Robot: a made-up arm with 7 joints. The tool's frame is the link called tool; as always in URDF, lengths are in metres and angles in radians. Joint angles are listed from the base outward. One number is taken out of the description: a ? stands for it. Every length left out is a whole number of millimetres.
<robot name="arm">
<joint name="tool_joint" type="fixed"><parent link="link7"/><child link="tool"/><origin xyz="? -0.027 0" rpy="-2.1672 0.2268 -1.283"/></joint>
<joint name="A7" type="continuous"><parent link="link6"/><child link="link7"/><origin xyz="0.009 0.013 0" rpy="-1.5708 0 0"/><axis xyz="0 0 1"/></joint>
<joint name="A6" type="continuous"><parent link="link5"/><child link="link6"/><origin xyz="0.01 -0.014 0" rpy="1.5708 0 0"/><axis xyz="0 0 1"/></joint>
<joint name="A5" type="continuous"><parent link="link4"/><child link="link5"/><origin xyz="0.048 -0.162 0" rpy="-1.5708 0 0"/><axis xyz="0 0 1"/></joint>
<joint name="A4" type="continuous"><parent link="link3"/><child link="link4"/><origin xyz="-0.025 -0.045 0" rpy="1.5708 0 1.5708"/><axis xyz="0 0 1"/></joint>
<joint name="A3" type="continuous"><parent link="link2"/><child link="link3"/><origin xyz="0.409 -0.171 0" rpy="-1.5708 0 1.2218"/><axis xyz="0 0 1"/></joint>
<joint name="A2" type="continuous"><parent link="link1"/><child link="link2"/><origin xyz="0.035 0.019 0" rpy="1.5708 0 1.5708"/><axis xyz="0 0 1"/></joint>
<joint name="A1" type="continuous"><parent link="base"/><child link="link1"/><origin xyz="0.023 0.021 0.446" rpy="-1.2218 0 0"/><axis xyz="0 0 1"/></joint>
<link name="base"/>
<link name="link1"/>
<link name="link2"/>
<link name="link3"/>
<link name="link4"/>
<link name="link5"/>
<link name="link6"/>
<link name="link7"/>
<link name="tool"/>
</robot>
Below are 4 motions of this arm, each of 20 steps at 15 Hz.
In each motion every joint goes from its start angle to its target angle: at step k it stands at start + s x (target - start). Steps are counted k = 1, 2, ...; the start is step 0. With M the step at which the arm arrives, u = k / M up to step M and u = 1 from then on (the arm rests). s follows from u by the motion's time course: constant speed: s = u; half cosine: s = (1 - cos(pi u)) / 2; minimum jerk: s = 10 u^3 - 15 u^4 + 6 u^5.
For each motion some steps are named. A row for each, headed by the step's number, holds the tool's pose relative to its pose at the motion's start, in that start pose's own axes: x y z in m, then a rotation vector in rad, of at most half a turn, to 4 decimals.
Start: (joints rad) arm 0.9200 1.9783 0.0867 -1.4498 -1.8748 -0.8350 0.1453
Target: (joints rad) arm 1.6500 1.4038 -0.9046 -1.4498 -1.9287 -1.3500 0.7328
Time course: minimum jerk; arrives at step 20
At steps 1, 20:
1: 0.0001 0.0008 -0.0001 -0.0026 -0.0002 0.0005
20: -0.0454 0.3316 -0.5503 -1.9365 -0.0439 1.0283

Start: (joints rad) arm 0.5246 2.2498 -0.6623 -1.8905 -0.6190 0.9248 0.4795
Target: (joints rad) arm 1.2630 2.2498 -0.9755 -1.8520 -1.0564 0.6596 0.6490
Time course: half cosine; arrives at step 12
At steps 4, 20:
4: -0.0425 0.0032 -0.0012 -0.1025 0.0122 0.2731
20: -0.1502 -0.0431 -0.0107 -0.4344 -0.0639 1.1273

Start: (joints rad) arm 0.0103 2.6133 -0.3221 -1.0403 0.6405 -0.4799 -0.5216
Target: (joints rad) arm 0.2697 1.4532 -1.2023 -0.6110 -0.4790 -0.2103 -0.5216
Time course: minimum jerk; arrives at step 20
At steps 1, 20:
1: -0.0009 0.0001 0.0003 0.0008 -0.0011 0.0015
20: -0.6739 0.1088 -0.2395 -0.4758 -0.4057 1.6250

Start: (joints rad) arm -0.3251 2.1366 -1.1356 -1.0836 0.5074 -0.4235 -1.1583
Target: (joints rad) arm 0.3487 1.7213 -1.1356 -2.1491 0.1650 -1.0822 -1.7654
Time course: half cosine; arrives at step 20
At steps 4, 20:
4: -0.0038 0.0457 -0.0074 -0.1859 0.1061 0.0188
20: -0.1318 0.2624 -0.2744 -1.5049 0.5938 -0.9418

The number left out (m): 0.025
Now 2 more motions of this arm.
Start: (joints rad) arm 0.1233 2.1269 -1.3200 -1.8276 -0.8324 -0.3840 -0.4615
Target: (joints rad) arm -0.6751 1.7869 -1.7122 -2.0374 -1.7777 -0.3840 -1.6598
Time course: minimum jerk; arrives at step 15
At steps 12, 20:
12: 0.1125 0.0497 0.0403 0.8597 1.7176 1.1736
20: 0.1192 0.0465 0.0455 0.9279 1.8037 1.2761

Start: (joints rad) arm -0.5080 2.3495 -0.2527 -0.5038 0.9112 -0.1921 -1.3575
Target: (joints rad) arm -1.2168 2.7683 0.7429 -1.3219 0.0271 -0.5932 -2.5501
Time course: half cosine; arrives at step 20
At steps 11, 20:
11: 0.1713 -0.1609 0.0098 0.5163 1.0930 -0.4427
20: 0.2038 -0.3705 -0.0213 1.6864 1.7082 -0.4372

